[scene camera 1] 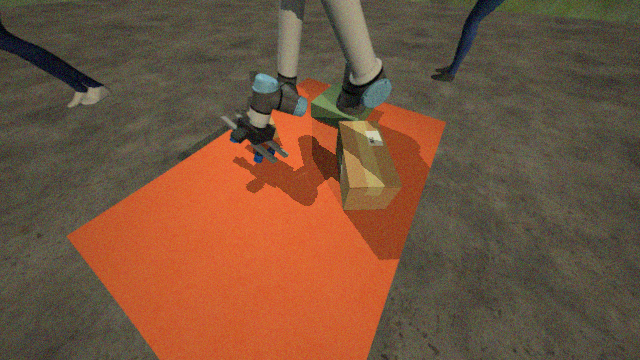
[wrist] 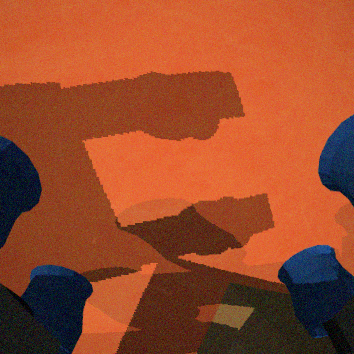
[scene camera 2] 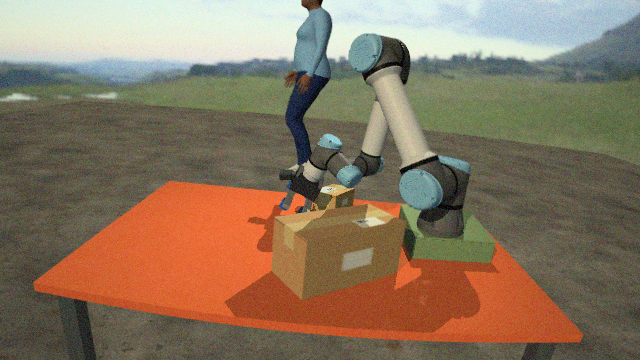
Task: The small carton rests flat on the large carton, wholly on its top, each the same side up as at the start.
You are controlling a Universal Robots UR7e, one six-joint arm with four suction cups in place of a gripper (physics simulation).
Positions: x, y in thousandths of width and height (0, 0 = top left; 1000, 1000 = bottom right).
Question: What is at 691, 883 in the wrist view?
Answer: A small carton.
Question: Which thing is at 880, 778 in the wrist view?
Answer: My suction head.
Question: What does the large carton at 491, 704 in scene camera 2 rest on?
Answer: The table.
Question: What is my suction head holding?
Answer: Nothing.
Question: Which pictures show the large carton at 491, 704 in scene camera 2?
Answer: Scene camera 1 and scene camera 2 only.
